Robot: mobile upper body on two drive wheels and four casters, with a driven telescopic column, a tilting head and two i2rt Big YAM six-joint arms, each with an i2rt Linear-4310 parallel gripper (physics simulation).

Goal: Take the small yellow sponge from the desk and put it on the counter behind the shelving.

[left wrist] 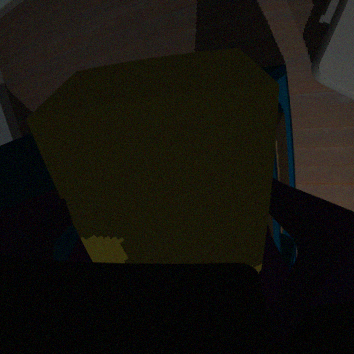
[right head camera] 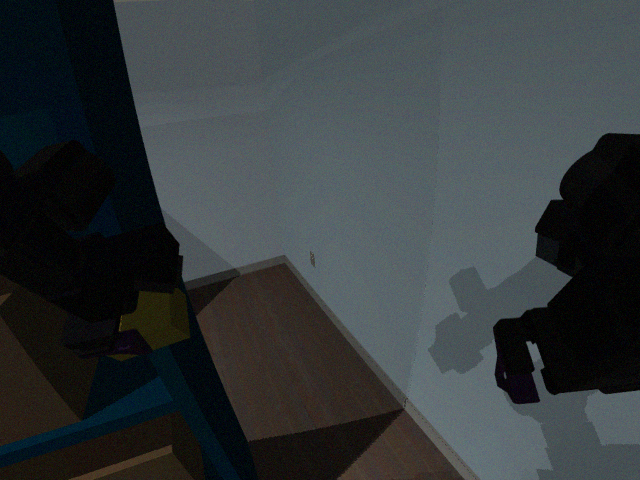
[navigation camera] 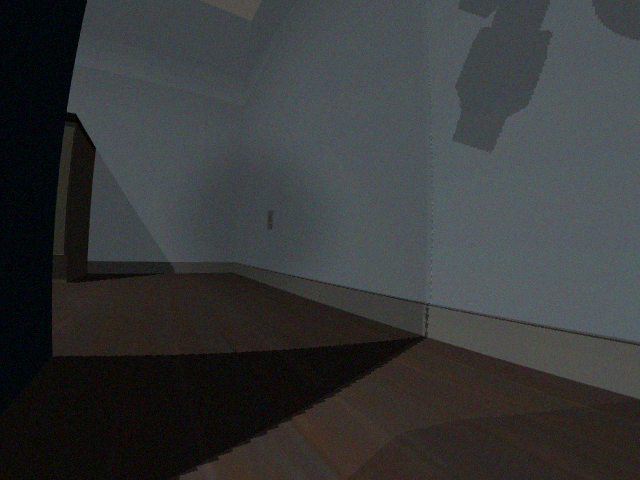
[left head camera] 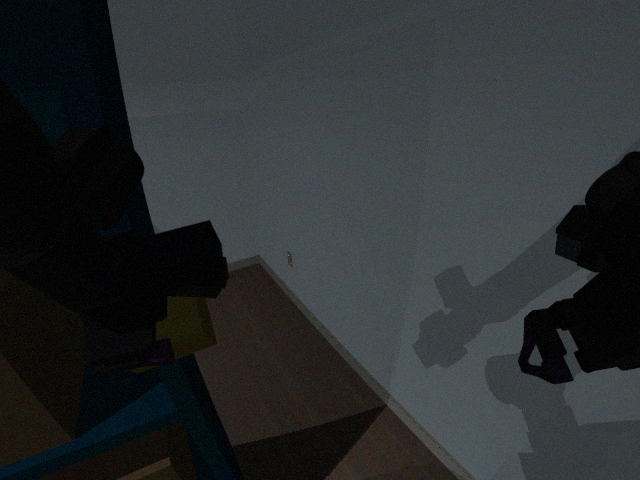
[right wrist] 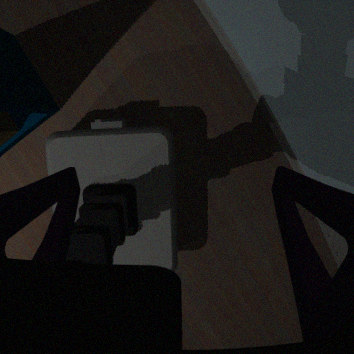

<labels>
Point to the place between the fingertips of the right gripper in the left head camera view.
At 556, 360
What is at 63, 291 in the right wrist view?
The right gripper.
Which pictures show the right gripper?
The right head camera view, the left head camera view and the right wrist view only.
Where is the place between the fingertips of the left gripper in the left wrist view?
174, 176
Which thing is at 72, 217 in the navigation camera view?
A counter.
</labels>
